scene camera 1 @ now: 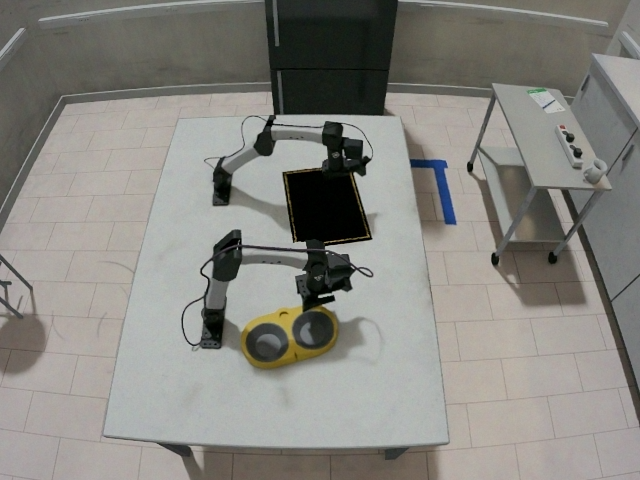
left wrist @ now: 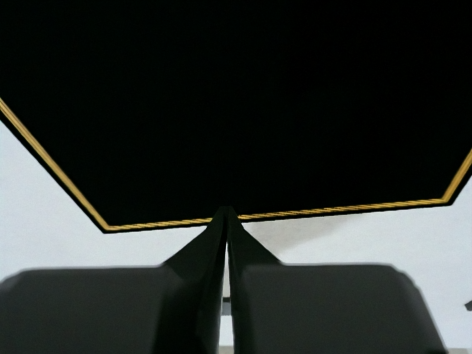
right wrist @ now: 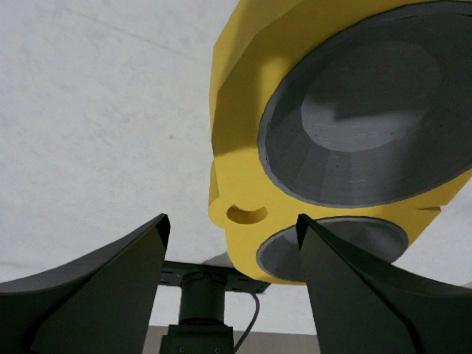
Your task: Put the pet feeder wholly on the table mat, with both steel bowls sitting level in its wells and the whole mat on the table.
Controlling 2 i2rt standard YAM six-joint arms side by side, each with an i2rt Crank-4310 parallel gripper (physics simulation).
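Places are measured from the left arm's base along level axes (x ahead, y left, z up), in metres.
Pixels of known places: left gripper, fingertip midpoint: (scene camera 1: 325,183) (left wrist: 226,210); right gripper, fingertip midpoint: (scene camera 1: 301,302) (right wrist: 232,218); left arm's base, link origin: (scene camera 1: 222,187); right arm's base, link origin: (scene camera 1: 213,321) (right wrist: 204,274).
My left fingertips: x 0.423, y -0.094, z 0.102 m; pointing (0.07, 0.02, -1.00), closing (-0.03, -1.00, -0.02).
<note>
Ahead of a thing's pixels: the offset from my left fingertips to its middle. Level surfaces: height alone.
The yellow pet feeder @[dz -0.079, dx -0.147, dy -0.580 m] (scene camera 1: 290,356) (right wrist: 240,125) stands on the table in the lower part of the scene view, apart from the mat. One steel bowl @[dz -0.070, dx -0.217, dy -0.614 m] (scene camera 1: 267,342) (right wrist: 330,245) and the other steel bowl @[dz -0.070, dx -0.070, dy -0.576 m] (scene camera 1: 313,329) (right wrist: 370,115) sit in its two wells and look level. The black table mat @[dz -0.099, dx -0.002, dy -0.017 m] (scene camera 1: 325,206) (left wrist: 235,125) with a gold border lies flat on the table above the feeder. My left gripper (scene camera 1: 361,166) (left wrist: 226,210) is shut and empty above the mat's upper end. My right gripper (scene camera 1: 318,304) (right wrist: 232,218) is open above the feeder's edge, near its small curved slot.
The white table @[dz -0.101 m] (scene camera 1: 180,403) carries both arm bases. A dark fridge (scene camera 1: 333,56) stands beyond its top edge. A grey cart (scene camera 1: 537,134) with a power strip (scene camera 1: 569,146) and a mug (scene camera 1: 595,171) stands at the right. Blue tape (scene camera 1: 443,191) marks the floor.
</note>
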